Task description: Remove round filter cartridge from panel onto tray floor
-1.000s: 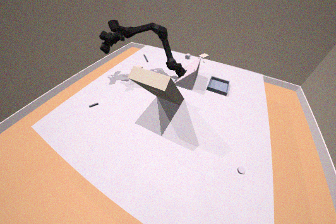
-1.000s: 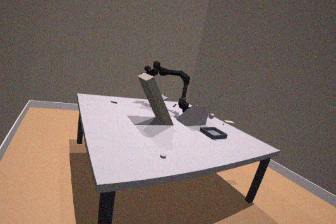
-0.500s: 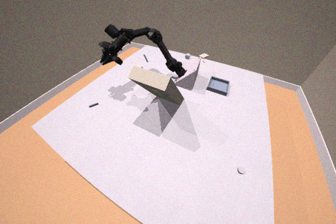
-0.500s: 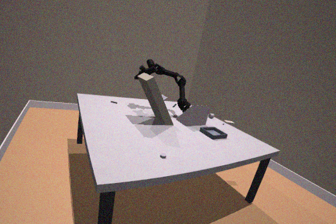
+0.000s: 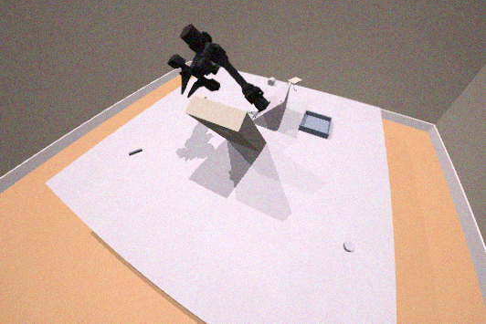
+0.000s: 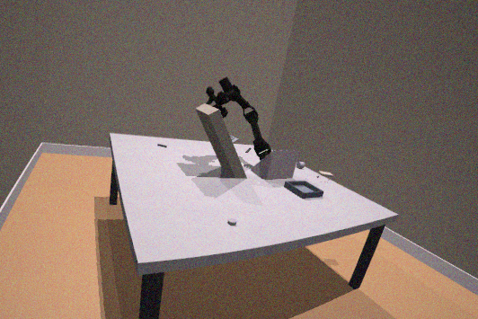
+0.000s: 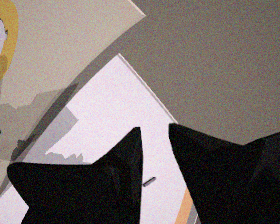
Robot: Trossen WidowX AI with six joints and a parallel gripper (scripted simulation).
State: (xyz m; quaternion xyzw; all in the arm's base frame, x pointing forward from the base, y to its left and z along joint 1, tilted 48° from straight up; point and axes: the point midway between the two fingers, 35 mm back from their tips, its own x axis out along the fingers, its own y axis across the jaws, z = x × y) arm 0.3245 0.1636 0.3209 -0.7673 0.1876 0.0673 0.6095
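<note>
Right now my gripper tip is 3 cm past the round filter cartridge, 15 cm to the right of it and 6 cm above it. The rest, counted from my gripper tip: blue-grey tray 49 cm behind, 39 cm to the left, 30 cm below; then beige service panel 8 cm behind, 15 cm to the left, 13 cm below; then small dark bar 15 cm ahead, 26 cm to the right, 31 cm below.
</note>
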